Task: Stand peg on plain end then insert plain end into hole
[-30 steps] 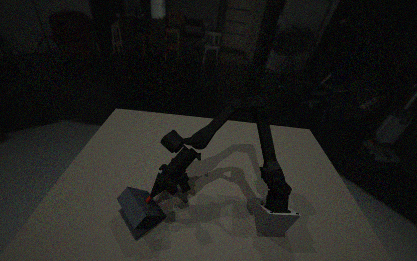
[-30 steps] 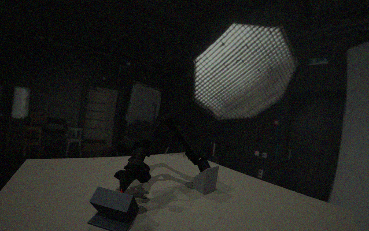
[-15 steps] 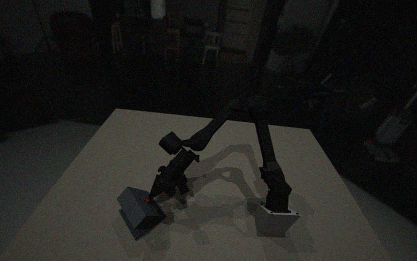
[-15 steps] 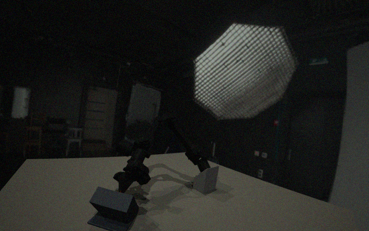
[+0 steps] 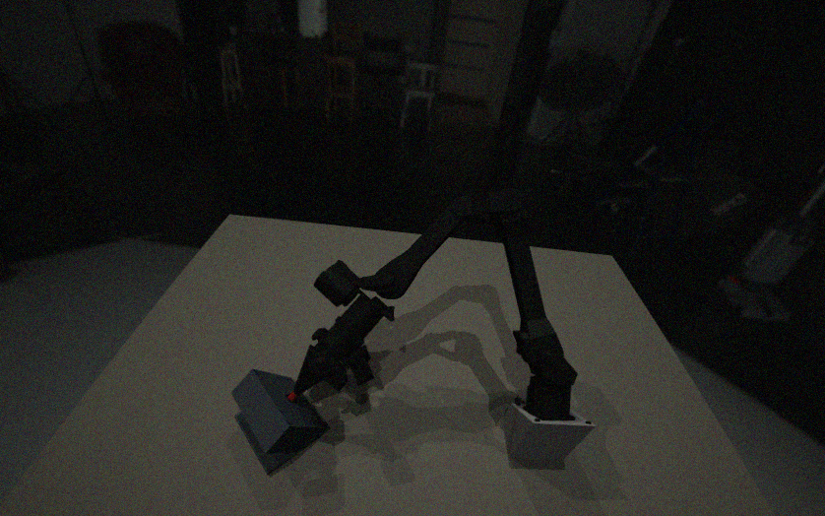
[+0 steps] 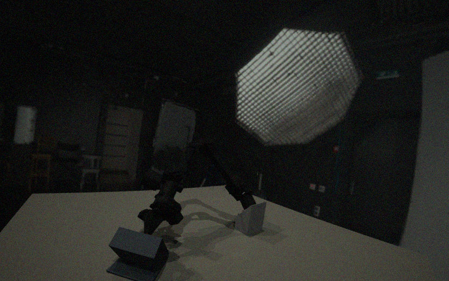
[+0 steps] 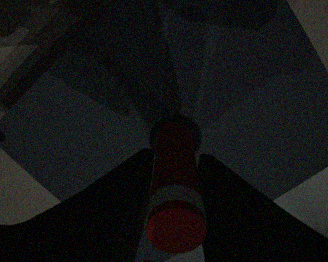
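Right now the peg is 1 cm behind my gripper tip, 1 cm to the right of it and 1 cm above it. Round my gripper tip: sloped panel (3 cm ahead, 2 cm to the left, 3 cm below).
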